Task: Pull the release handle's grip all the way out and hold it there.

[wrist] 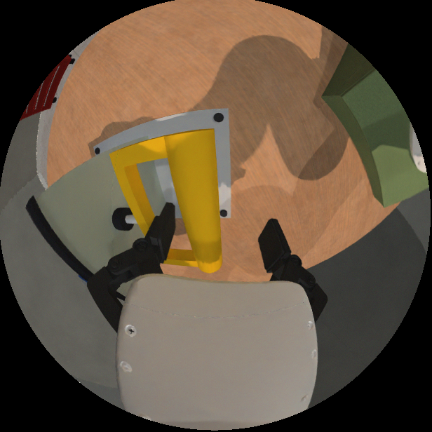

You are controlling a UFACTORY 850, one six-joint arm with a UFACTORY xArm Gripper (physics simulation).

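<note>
The yellow release handle's grip (195, 200) is a thick round bar running down the middle of the wrist view. Yellow arms join it to a yellow side bar on its left, leaving an open window between them. A light grey mounting plate (224, 165) with black screws shows behind it. My gripper (221, 222) is open and holds nothing. Its left fingertip overlaps the window, close to the left side of the grip. Its right finger stands apart on the right, over the wooden surface. The grip's lower part appears between the fingers; its depth relative to them is hard to tell.
A pale grey-green housing (75, 200) with a black knob (122, 219) and a black curved edge is on the left. A green block-like object (367, 135) stands at the right. A red slatted part (47, 92) is at the upper left. Wooden surface (150, 60) lies behind.
</note>
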